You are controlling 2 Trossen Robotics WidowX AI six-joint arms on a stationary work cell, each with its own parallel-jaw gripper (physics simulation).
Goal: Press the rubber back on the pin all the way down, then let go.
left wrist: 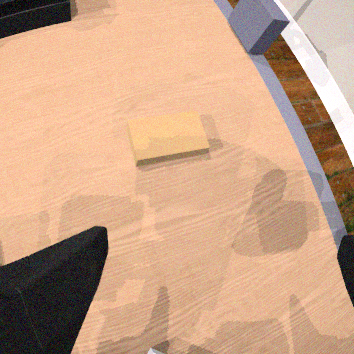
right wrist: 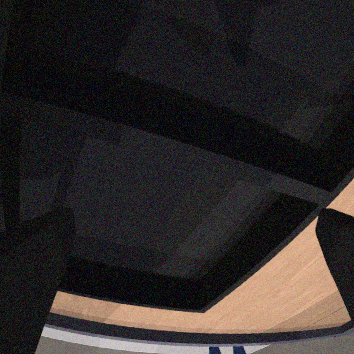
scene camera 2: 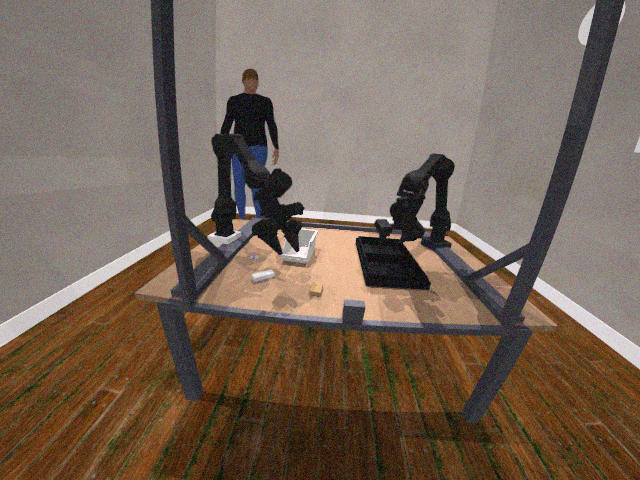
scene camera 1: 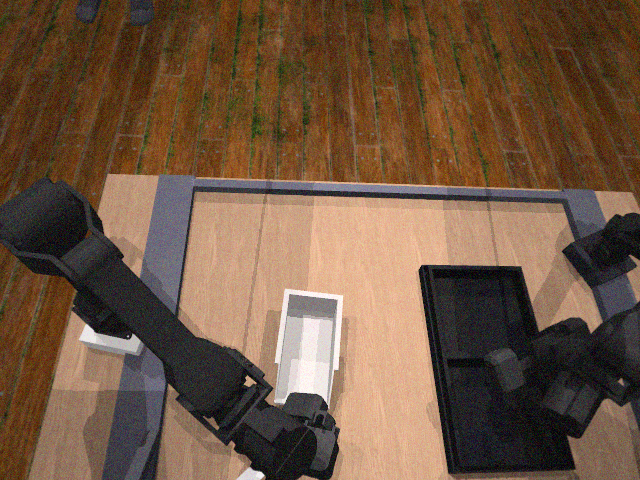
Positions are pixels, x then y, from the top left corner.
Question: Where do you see a white bin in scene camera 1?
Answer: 308, 347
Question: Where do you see a black tray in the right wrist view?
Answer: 192, 149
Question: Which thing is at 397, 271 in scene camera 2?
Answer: A black tray.
